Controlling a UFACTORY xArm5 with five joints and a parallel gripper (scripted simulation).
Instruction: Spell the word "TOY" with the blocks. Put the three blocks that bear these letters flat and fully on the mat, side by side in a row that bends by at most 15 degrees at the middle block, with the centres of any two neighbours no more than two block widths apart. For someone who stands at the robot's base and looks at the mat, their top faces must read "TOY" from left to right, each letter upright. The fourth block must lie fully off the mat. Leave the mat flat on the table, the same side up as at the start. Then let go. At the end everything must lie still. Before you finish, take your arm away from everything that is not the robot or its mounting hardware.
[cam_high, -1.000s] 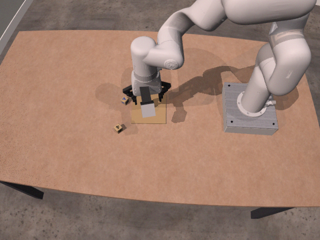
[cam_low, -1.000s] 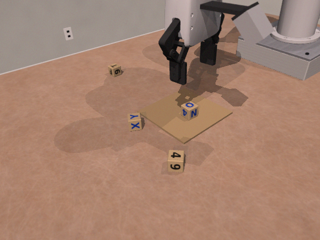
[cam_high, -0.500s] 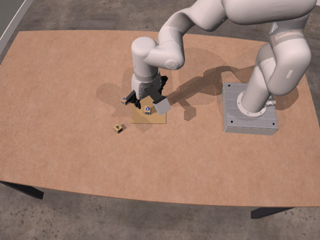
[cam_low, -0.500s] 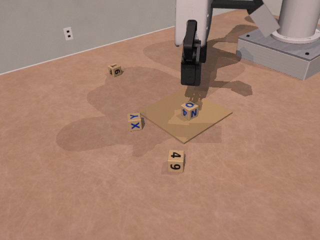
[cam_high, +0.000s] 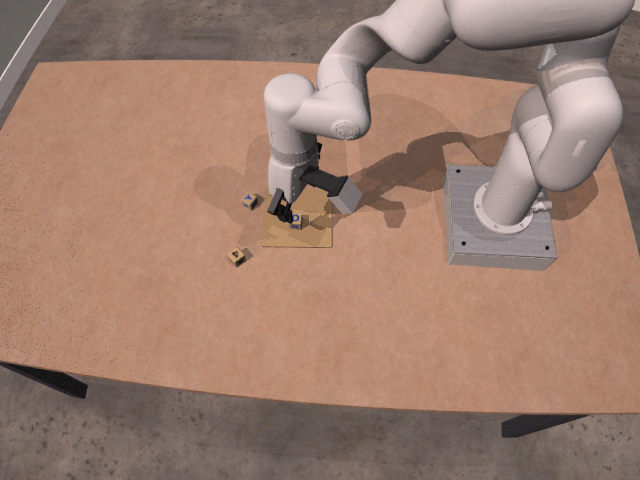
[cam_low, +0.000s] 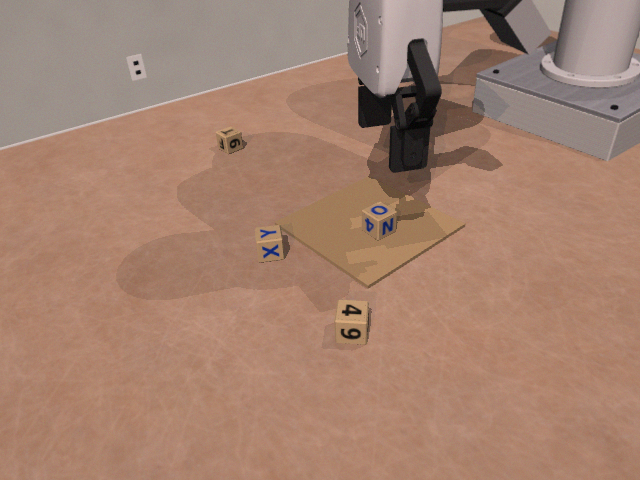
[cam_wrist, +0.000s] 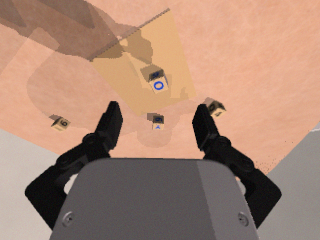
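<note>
Now: hand 10 mm short of the O block and 90 mm above it. The rest, counted from my hand: tan mat 20 mm to the right, 110 mm below; then T block 280 mm to the right, 100 mm below.
</note>
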